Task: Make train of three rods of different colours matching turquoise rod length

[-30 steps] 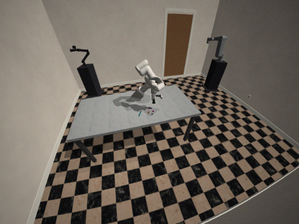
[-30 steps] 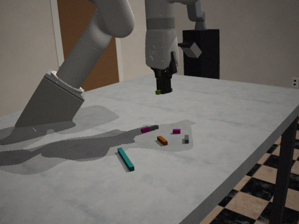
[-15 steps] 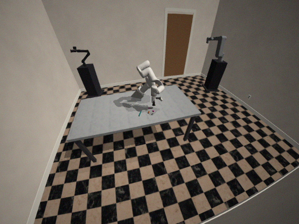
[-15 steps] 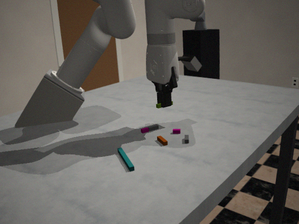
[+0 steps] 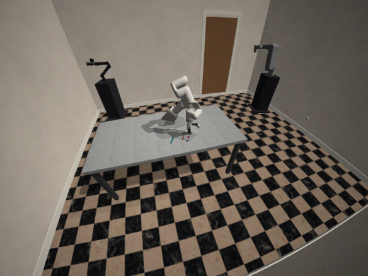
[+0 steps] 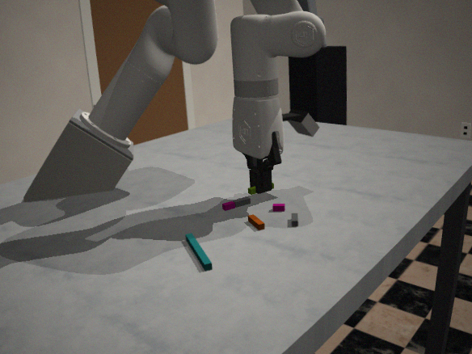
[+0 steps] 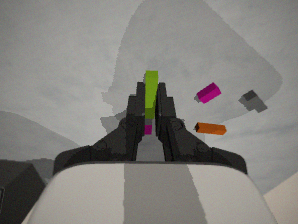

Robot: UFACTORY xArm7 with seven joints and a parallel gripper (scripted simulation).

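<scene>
Now: hand 2 cm above the lime rod. Also, from my hand: turquoise rod (19 cm to the right, 11 cm ahead, 3 cm below); then orange rod (9 cm ahead, 7 cm to the right, 3 cm below).
</scene>
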